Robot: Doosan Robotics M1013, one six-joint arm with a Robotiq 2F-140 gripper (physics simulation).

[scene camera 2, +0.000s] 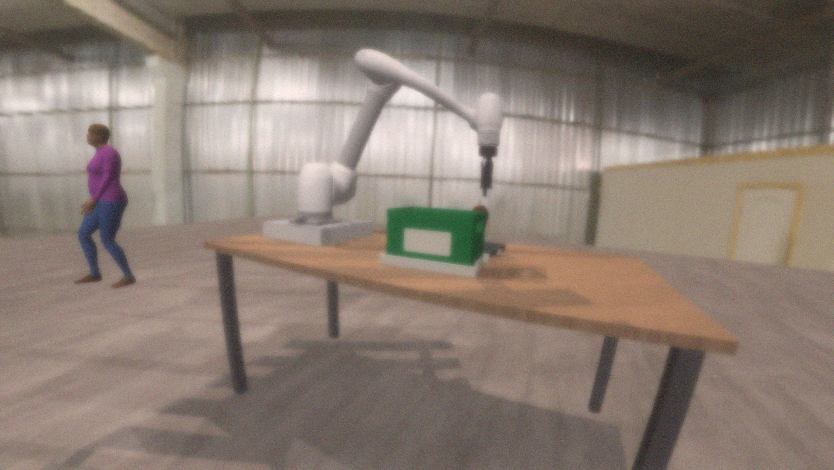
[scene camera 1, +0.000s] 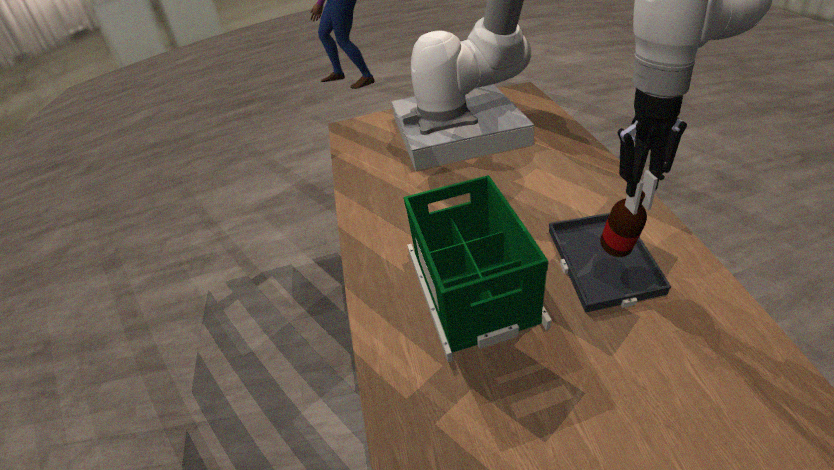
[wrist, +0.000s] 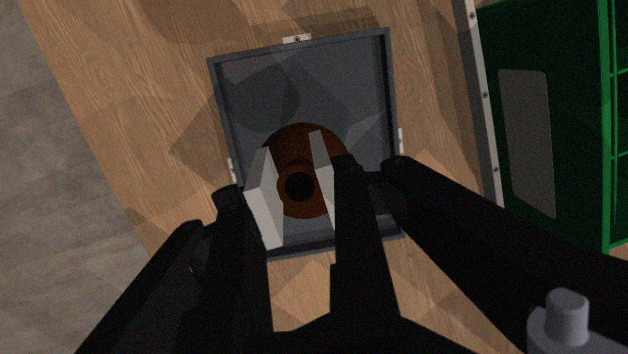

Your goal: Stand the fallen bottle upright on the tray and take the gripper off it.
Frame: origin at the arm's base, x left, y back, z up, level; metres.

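Seen in the pictures: gripper, between the fingertips: [scene camera 2: 485, 205] [scene camera 1: 637, 207] [wrist: 295, 161]; arm's base, origin of its link: [scene camera 2: 315, 222] [scene camera 1: 443, 117].
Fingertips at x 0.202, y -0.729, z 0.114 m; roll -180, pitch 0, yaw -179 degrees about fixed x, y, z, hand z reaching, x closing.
Offsets run from my fingertips to a thing's top centre. "spot": to the spot under its first point.
The brown bottle {dy +0.022, dx -0.001, dz +0.031 m} [scene camera 1: 627, 221] [wrist: 295, 140] with a red label hangs or stands close to upright, mouth up, over the back part of the dark grey tray {spot: dy -0.025, dx -0.038, dz -0.180 m} [scene camera 1: 612, 286] [wrist: 350, 65]. A small part of the bottle [scene camera 2: 479, 209] shows behind the crate in scene camera 2. My gripper [scene camera 1: 640, 201] [wrist: 295, 161] points down and is shut on the bottle's neck, one pale finger pad on each side. The bottle's base is within the tray's rim as seen in scene camera 1; whether it touches the tray floor I cannot tell.
A green crate {dy +0.077, dx -0.313, dz -0.010 m} [scene camera 1: 496, 315] [scene camera 2: 396, 233] [wrist: 575, 150] with divided compartments stands beside the tray, held by pale brackets. The robot's grey base block [scene camera 1: 475, 145] [scene camera 2: 297, 232] stands at the table's far end. A person [scene camera 1: 338, 29] [scene camera 2: 106, 175] is on the floor beyond the table.
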